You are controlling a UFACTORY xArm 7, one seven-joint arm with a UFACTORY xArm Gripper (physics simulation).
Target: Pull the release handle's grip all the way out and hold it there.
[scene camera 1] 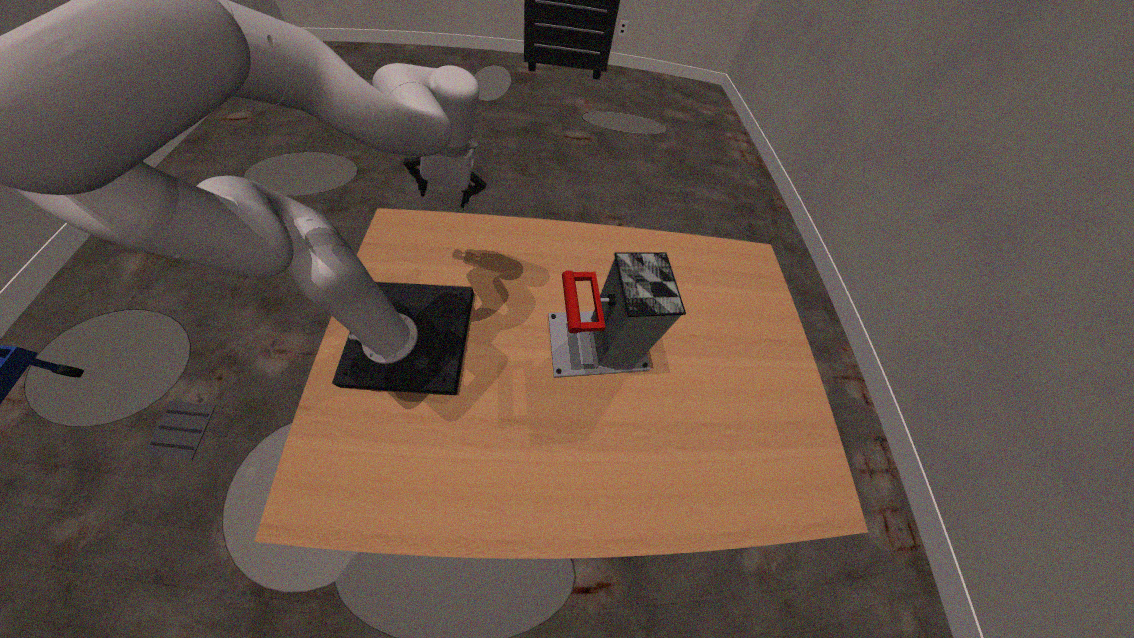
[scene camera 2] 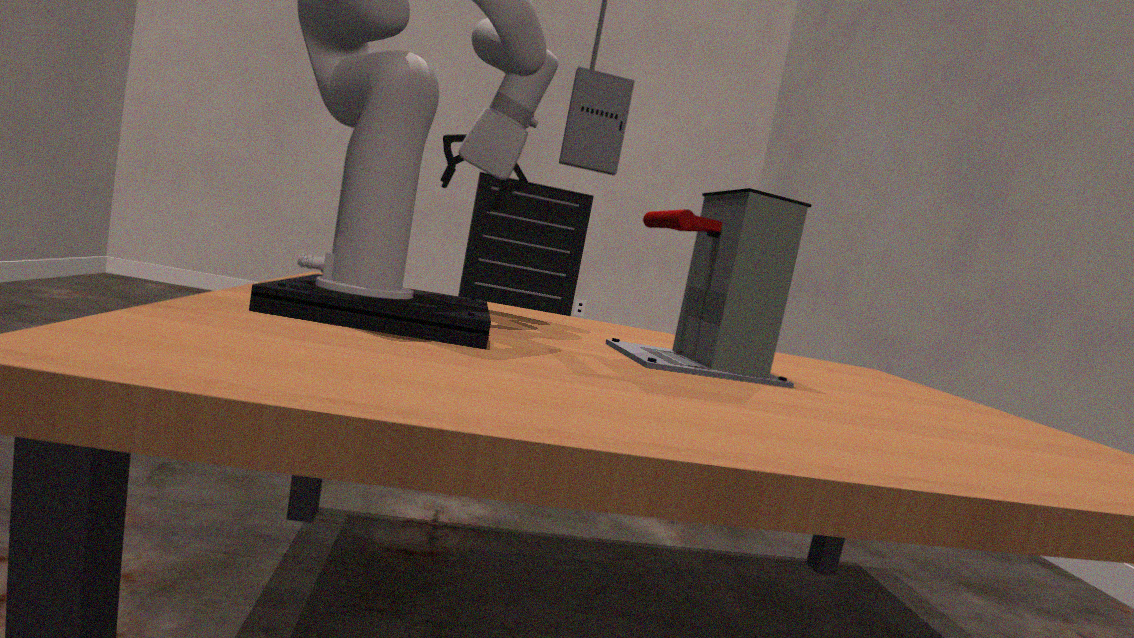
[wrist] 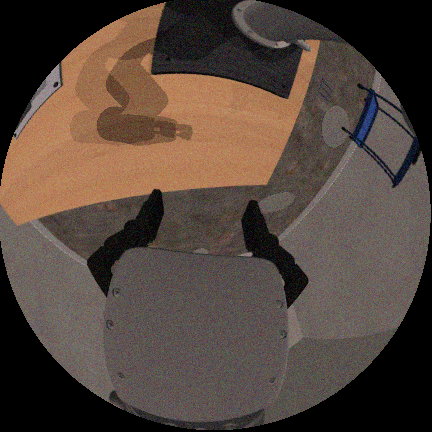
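The release handle's red grip (scene camera 1: pixel 571 301) (scene camera 2: pixel 670 219) is a rectangular loop on the side of a tall grey-green housing (scene camera 1: pixel 646 289) (scene camera 2: pixel 765 285) that faces the robot's base. A short rod shows between the loop and the housing in scene camera 1. The housing stands on a grey base plate (scene camera 1: pixel 559 349) (wrist: pixel 49 90) with dark bolts. My gripper (scene camera 1: pixel 444 198) (scene camera 2: pixel 477 188) (wrist: pixel 203 204) is open and empty. It hangs high near the table's far edge, well apart from the grip. The grip does not show in the wrist view.
The robot's black base block (scene camera 1: pixel 436 341) (scene camera 2: pixel 372 319) (wrist: pixel 200 60) sits on the wooden table (scene camera 1: pixel 555 476) (scene camera 2: pixel 515 404) (wrist: pixel 225 155). A dark drawer cabinet (scene camera 1: pixel 570 35) (scene camera 2: pixel 527 245) stands beyond the table. A grey box (scene camera 2: pixel 596 134) hangs on the wall. A blue-framed object (wrist: pixel 370 117) stands on the floor.
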